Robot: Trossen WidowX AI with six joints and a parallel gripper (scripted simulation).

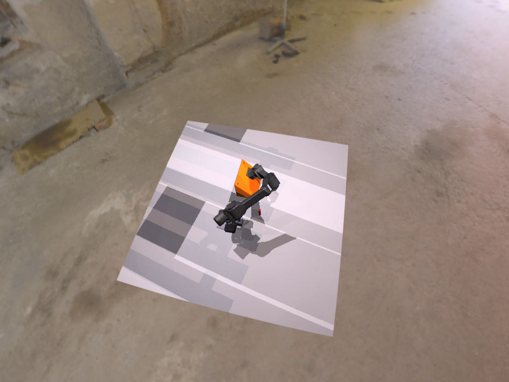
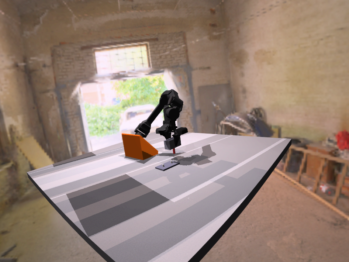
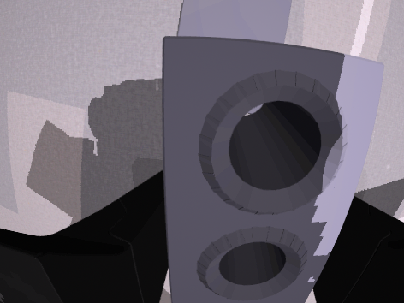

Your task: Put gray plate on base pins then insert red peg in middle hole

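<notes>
Right now my gripper tip is 60 mm to the left of the base and 90 mm above it. Also, from my gripper tip: red peg: 120 mm behind, 120 mm to the left, 60 mm below; gray plate: 30 mm above.
</notes>
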